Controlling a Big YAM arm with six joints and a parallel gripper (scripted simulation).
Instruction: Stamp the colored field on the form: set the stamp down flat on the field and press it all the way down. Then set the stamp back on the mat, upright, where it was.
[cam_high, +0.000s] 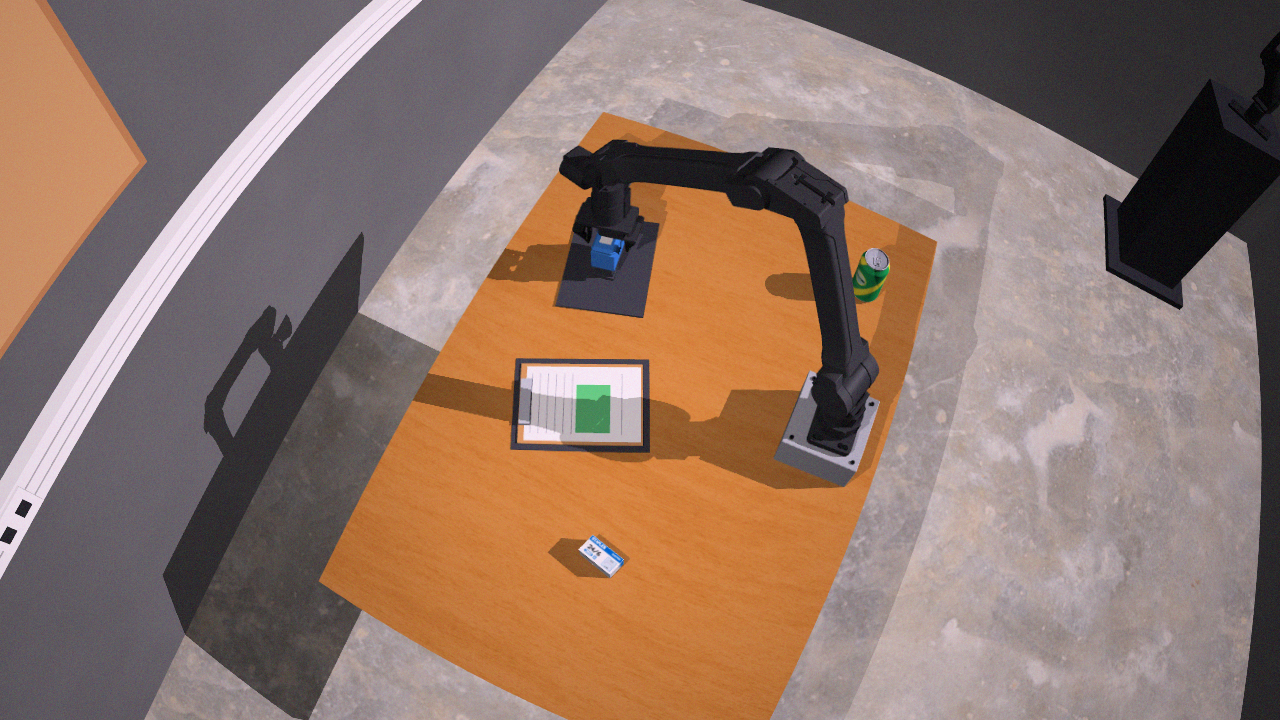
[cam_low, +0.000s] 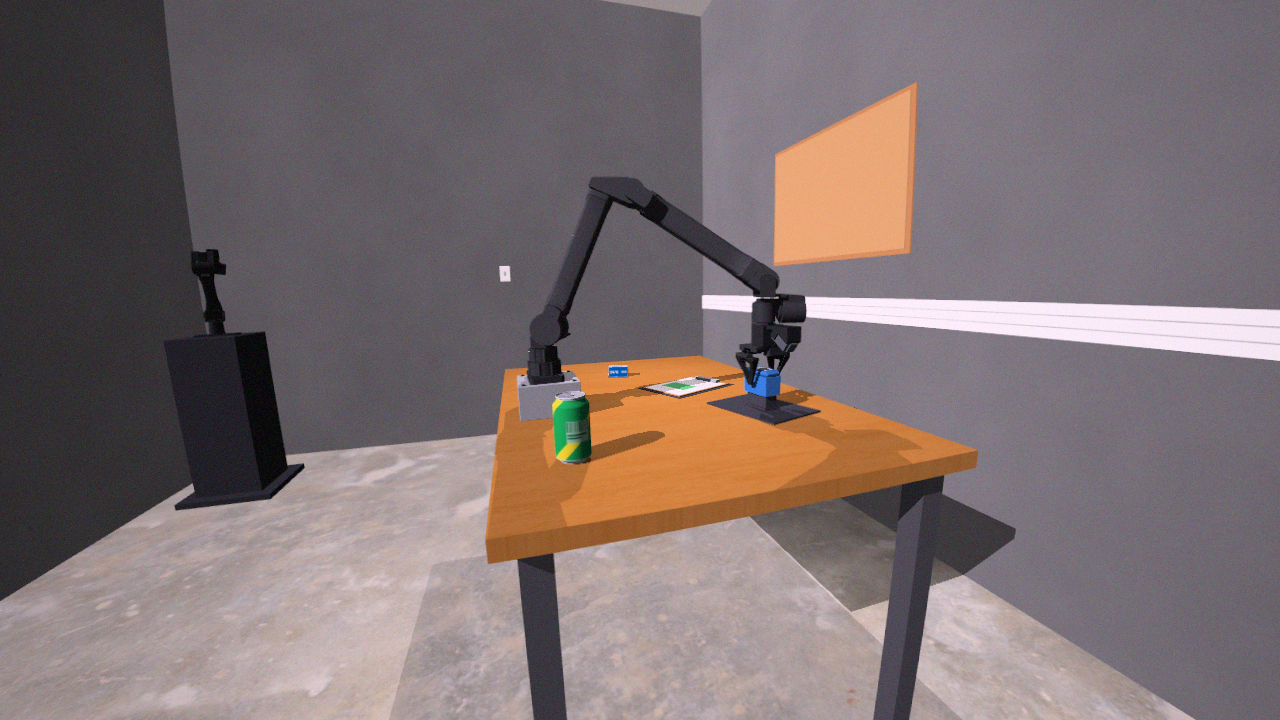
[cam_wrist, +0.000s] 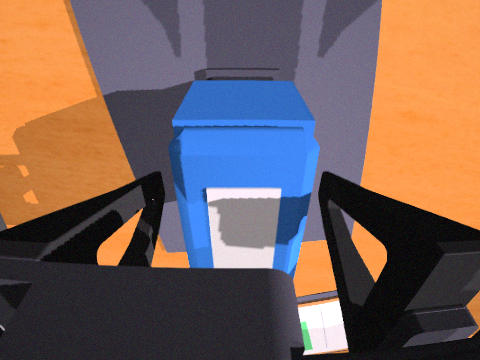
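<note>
Now: hand 20 mm above the blue stamp. From my hand the other things lie so: clipboard (310 mm to the left, 70 mm below, 60 mm behind); then dark mat (70 mm below); then can (510 mm behind, 160 mm to the right, 10 mm below).
</note>
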